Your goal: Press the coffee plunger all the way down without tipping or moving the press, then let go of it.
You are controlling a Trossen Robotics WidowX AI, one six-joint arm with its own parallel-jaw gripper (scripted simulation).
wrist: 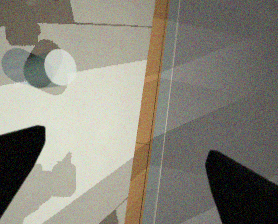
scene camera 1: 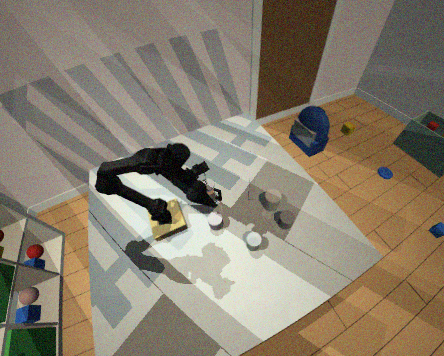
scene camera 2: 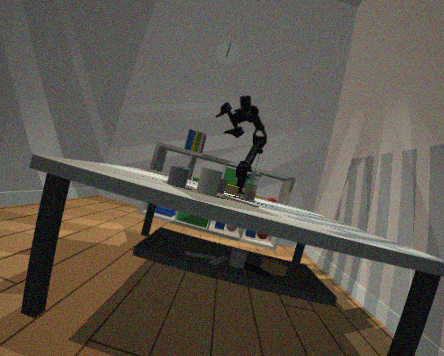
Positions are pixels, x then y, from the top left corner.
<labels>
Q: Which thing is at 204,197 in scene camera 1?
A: My gripper.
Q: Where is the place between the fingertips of my gripper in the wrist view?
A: At 128,146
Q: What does my gripper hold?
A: Nothing.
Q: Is my gripper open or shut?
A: Open.
</labels>
